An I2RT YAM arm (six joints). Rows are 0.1 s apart.
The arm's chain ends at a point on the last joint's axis. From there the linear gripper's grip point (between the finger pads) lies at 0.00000 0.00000 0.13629 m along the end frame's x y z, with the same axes.
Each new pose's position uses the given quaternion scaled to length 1; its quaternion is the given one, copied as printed.
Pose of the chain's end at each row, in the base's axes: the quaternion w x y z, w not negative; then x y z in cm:
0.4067 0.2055 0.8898 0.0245 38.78 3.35 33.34
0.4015 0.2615 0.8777 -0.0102 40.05 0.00 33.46
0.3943 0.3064 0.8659 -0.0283 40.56 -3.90 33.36
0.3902 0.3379 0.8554 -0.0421 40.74 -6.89 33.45
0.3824 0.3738 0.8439 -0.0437 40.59 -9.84 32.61
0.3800 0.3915 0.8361 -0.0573 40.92 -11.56 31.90
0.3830 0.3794 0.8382 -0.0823 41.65 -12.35 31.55
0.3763 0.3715 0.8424 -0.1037 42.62 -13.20 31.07
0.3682 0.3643 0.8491 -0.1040 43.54 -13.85 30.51
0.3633 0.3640 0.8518 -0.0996 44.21 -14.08 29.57
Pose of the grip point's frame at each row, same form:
0.4067 0.2055 0.8898 0.0245 48.78 1.67 24.24
0.4015 0.2615 0.8777 -0.0102 49.58 -3.11 24.23
0.3943 0.3064 0.8659 -0.0283 49.63 -7.86 23.99
0.3902 0.3379 0.8554 -0.0421 49.45 -11.47 24.02
0.3824 0.3738 0.8439 -0.0437 48.94 -14.74 23.02
0.3800 0.3915 0.8361 -0.0573 48.97 -16.92 22.30
0.3830 0.3794 0.8382 -0.0823 49.55 -18.19 22.10
0.3763 0.3715 0.8424 -0.1037 50.21 -19.39 21.59
0.3682 0.3643 0.8491 -0.1040 51.03 -19.91 20.87
0.3633 0.3640 0.8518 -0.0996 51.66 -20.00 19.81

